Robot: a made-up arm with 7 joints.
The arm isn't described. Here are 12 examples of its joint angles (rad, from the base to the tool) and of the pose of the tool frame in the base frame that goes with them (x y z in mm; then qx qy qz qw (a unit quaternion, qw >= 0)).
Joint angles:
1: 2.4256 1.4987 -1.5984 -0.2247 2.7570 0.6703 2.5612
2: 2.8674 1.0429 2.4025 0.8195 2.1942 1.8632 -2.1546
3: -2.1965 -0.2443 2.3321 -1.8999 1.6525 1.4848 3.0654
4: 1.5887 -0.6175 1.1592 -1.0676 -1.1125 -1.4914 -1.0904
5: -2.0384 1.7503 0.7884 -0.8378 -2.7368 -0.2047 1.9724
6: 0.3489 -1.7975 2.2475 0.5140 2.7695 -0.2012 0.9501
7: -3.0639 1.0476 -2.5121 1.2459 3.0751 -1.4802 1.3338
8: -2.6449 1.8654 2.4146 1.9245 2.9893 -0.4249 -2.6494
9: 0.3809 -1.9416 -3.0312 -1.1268 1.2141 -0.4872 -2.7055
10: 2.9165 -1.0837 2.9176 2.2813 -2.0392 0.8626 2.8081
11: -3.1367 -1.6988 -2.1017 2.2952 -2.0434 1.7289 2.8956
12: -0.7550 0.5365 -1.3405 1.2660 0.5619 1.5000 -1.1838
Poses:
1: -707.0 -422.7 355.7 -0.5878 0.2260 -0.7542 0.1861
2: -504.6 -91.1 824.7 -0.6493 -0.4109 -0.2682 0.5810
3: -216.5 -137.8 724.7 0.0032 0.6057 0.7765 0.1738
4: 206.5 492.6 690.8 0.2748 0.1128 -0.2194 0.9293
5: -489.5 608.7 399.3 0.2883 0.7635 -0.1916 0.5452
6: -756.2 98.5 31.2 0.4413 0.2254 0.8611 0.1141
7: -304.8 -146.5 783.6 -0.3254 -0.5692 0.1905 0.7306
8: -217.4 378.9 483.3 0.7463 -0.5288 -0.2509 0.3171
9: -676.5 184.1 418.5 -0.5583 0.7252 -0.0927 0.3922
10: 330.0 206.9 232.6 0.1846 0.4304 -0.7774 0.4199
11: 306.7 -146.9 114.9 0.2003 0.1025 -0.9453 0.2362
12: 81.2 437.3 685.2 0.0165 0.1089 -0.9175 0.3821
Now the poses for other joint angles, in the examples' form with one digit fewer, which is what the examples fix.
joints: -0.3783 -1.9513 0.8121 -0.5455 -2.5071 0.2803 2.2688
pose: -680 -116 -89 -0.323 0.316 -0.855 0.255
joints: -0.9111 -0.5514 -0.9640 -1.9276 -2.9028 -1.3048 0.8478
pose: 5 -471 640 -0.517 0.729 0.408 0.187
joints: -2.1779 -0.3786 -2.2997 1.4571 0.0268 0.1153 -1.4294
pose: 9 -494 717 -0.573 0.220 0.072 0.786
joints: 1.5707 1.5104 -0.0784 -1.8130 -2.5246 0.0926 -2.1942
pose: -47 -357 718 0.006 0.982 -0.188 0.012
